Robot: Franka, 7 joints.
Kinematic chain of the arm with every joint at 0, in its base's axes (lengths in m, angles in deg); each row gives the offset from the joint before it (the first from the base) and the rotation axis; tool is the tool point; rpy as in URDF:
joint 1: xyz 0 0 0.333 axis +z
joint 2: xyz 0 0 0 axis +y
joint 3: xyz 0 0 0.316 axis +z
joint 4: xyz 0.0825 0 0 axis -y
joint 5: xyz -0.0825 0 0.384 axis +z
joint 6: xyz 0 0 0 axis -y
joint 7: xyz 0.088 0 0 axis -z
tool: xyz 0 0 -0.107 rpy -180 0 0
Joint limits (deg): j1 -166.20..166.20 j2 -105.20..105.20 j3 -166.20..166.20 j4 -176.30..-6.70 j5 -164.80..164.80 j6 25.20..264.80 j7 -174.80..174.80
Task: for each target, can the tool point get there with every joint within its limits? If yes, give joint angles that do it. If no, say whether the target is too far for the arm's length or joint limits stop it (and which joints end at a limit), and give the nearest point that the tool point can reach.
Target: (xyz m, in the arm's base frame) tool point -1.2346 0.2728 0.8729
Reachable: no: too far | nearest point -0.7704 0.1702 0.6699 | short by 0.517 m
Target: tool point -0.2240 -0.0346 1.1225
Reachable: yes | joints 106.66 -27.83 35.92 -58.23 55.03 166.96 130.72
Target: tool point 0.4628 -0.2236 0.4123
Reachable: yes | joints 46.85 -19.46 -73.67 -132.03 74.08 129.22 7.08
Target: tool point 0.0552 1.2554 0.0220
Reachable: no: too far | nearest point 0.0366 0.8320 0.1269 | short by 0.437 m
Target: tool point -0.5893 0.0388 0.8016
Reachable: yes | joints -44.53 -33.42 -125.49 -53.09 87.95 70.69 -126.27
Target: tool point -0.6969 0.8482 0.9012
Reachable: no: too far | nearest point -0.4837 0.5887 0.7273 | short by 0.378 m
